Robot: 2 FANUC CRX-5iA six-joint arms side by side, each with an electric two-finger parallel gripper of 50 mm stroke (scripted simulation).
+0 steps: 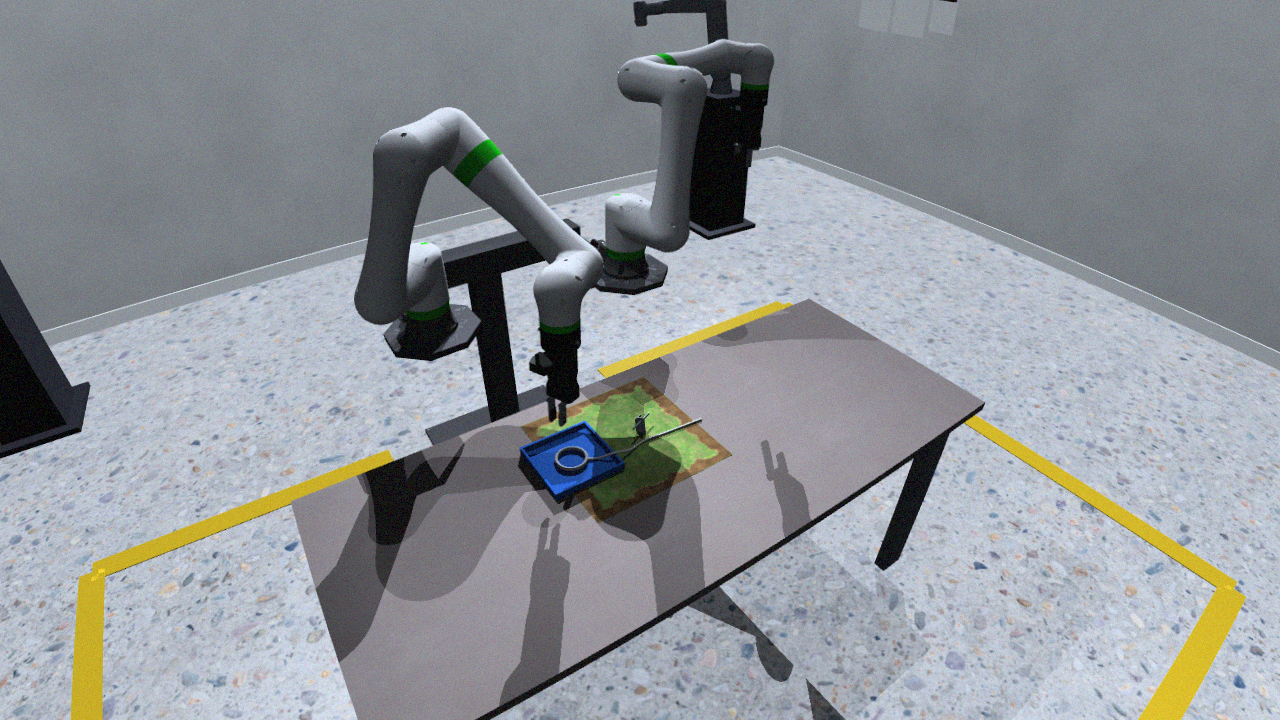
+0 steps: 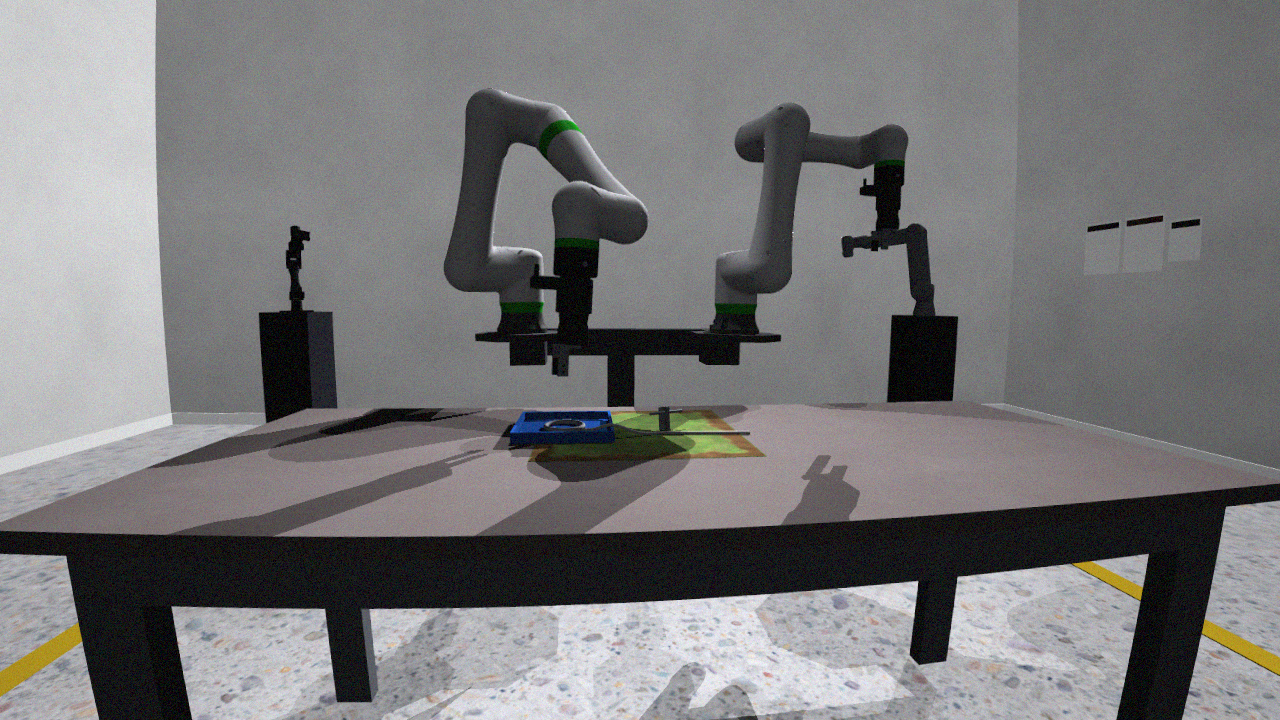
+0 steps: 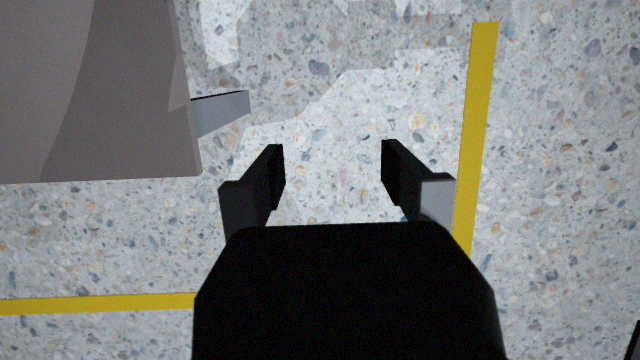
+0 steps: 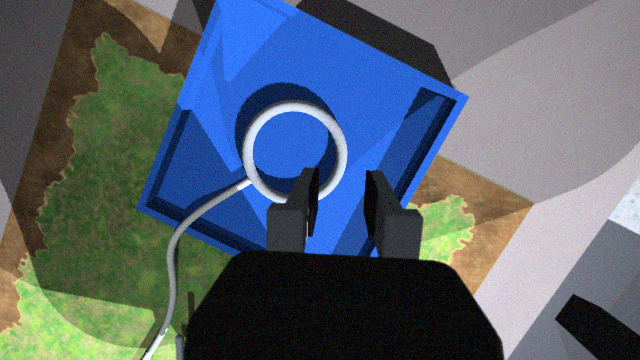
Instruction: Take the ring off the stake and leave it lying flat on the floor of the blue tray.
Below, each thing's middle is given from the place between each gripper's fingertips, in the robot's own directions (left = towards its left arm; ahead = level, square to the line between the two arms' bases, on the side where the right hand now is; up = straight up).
Now: right hand [image 2: 559, 375] 120 mm above the grey ring [image 4: 326, 118], 40 mm short of it and 10 mm to the right of it. Also, from my right hand: blue tray [image 1: 540, 454]: 120 mm below, 40 mm ahead, 10 mm to the left.
The grey ring lies 970 mm to the right of my left hand [image 2: 879, 250], 530 mm ahead of it and 450 mm below it. From my left hand the other things lie so: blue tray: 970 mm to the right, 530 mm ahead, 450 mm below.
